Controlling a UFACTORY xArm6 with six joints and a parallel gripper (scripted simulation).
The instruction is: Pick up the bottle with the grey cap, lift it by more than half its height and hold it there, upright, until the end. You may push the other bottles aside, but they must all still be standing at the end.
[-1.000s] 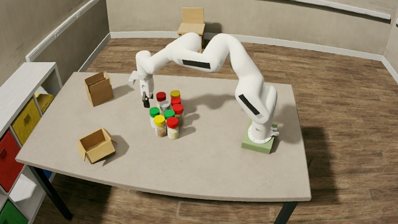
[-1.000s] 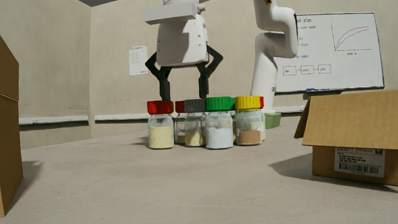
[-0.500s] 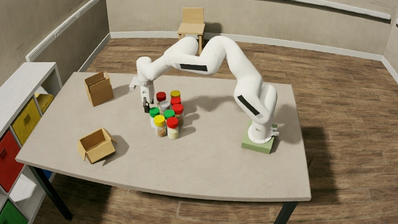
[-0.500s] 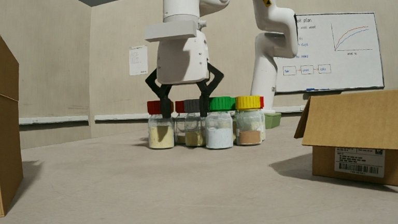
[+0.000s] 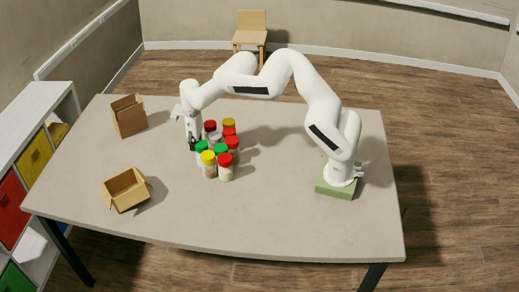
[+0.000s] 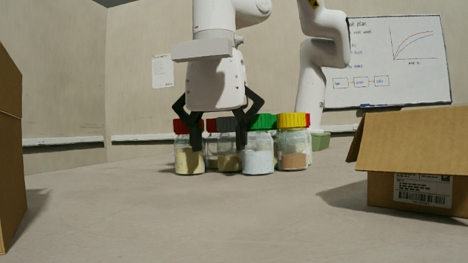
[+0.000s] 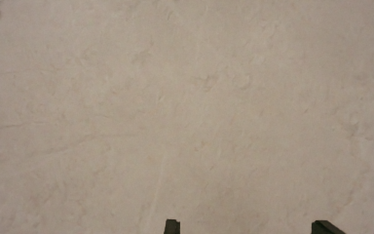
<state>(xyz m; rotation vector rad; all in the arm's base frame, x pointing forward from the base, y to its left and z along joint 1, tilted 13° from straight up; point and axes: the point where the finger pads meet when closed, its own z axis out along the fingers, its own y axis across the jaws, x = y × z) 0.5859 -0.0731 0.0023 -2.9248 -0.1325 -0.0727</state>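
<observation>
Now: hand 8 cm past the grey-capped bottle, 1 cm to the left of it and 1 cm above it. Also, from my hand: red-capped bottle: 13 cm behind, 5 cm to the right, 1 cm below.
</observation>
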